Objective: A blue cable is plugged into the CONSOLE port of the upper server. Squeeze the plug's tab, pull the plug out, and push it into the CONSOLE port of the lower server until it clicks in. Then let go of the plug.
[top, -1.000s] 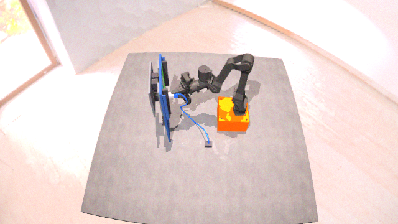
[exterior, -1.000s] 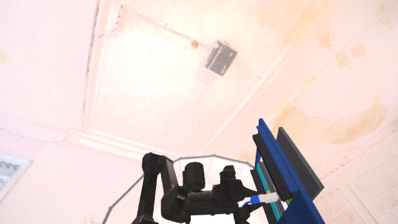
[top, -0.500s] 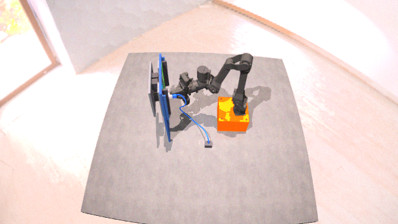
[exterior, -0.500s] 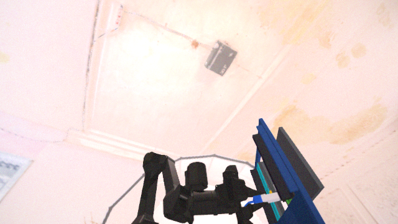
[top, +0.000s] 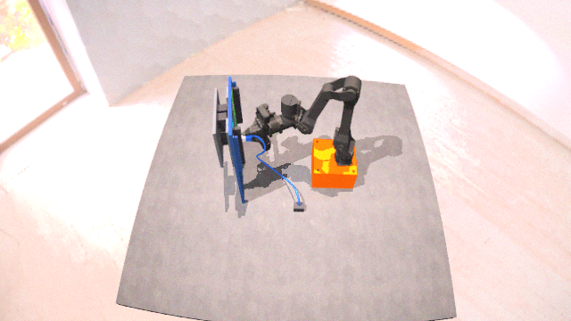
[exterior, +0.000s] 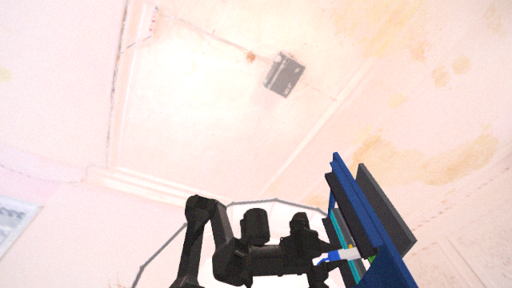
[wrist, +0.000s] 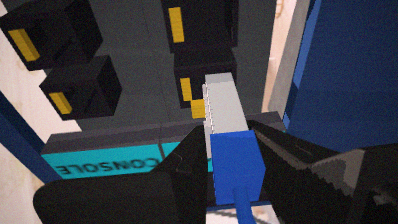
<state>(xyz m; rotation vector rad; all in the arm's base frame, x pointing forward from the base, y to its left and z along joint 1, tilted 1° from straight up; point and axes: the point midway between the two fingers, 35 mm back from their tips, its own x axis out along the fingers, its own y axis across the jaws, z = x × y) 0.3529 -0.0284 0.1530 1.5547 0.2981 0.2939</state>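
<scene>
Now: the cable plug right at my gripper tip. The rest, counted from my gripper tip: black block: 190 mm behind, 160 mm to the left, 250 mm below.
</scene>
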